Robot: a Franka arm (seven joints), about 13 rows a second.
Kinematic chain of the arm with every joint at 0, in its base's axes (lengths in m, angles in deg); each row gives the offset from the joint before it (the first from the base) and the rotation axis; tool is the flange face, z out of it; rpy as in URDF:
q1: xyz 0 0 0.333 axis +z
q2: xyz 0 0 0 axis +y
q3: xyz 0 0 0.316 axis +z
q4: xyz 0.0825 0 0 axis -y
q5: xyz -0.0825 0 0.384 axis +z
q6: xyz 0 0 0 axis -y
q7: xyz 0.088 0 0 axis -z
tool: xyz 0 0 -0.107 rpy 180 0 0
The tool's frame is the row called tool.
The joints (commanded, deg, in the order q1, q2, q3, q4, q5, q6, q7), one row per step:
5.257 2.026 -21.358 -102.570 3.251 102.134 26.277
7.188 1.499 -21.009 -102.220 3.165 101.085 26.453
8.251 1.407 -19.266 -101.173 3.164 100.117 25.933
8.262 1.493 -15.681 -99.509 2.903 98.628 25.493
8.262 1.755 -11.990 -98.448 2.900 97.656 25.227
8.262 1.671 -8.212 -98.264 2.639 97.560 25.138
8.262 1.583 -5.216 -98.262 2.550 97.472 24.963
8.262 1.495 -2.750 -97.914 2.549 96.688 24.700
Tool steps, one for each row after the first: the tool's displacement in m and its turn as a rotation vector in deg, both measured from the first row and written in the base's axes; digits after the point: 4 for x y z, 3 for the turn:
0.0026 0.0220 0.0062 0.176 0.179 2.174
0.0082 0.0490 0.0142 0.233 -0.011 5.552
0.0141 0.0837 0.0248 0.058 -0.054 9.718
0.0183 0.1199 0.0294 0.148 0.114 13.722
0.0189 0.1565 0.0315 -0.005 -0.015 17.638
0.0174 0.1856 0.0321 0.010 -0.016 20.826
0.0142 0.2096 0.0347 0.136 0.316 23.587

